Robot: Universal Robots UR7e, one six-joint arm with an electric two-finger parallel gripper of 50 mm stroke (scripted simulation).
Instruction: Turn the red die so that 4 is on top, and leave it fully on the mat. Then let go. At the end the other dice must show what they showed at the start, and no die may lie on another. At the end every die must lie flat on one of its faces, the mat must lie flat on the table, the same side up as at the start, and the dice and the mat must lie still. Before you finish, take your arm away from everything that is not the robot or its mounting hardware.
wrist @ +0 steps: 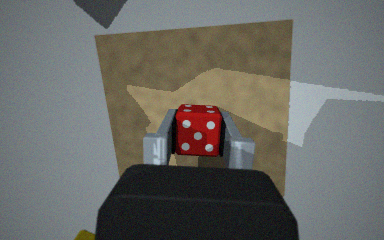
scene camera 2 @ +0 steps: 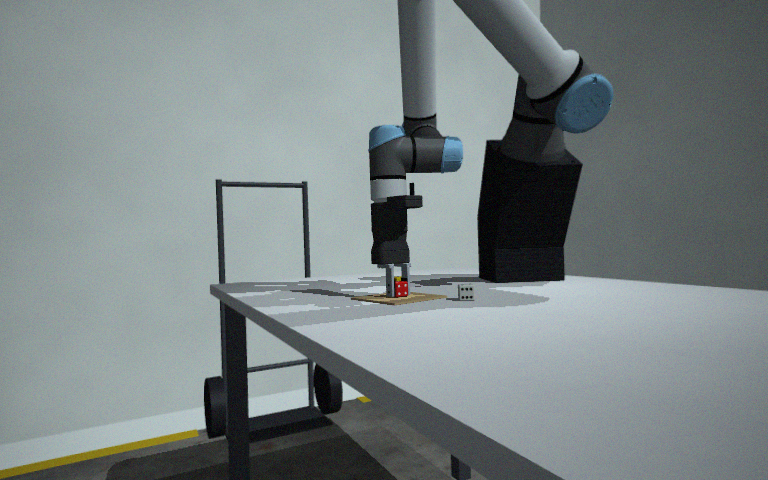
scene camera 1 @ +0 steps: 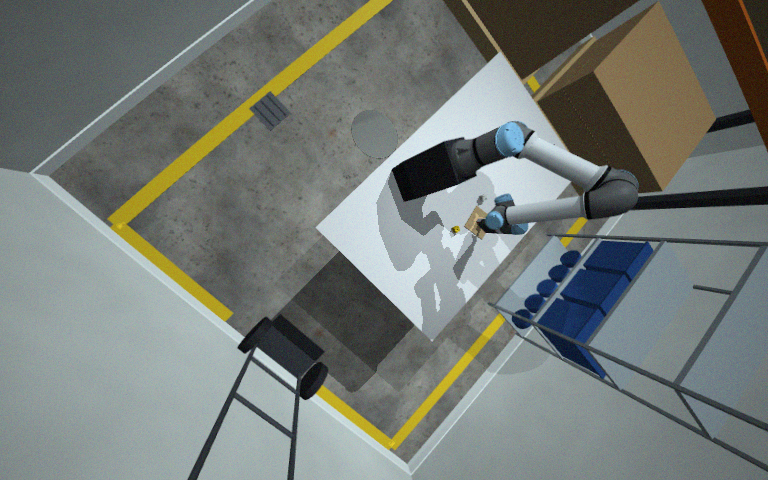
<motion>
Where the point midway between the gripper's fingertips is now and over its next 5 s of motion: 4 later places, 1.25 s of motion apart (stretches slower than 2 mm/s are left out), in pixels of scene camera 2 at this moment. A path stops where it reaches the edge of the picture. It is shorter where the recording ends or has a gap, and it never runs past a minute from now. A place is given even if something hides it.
The gripper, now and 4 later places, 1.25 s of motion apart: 398, 295; 396, 253; 397, 264; 398, 277; 397, 258
</motion>
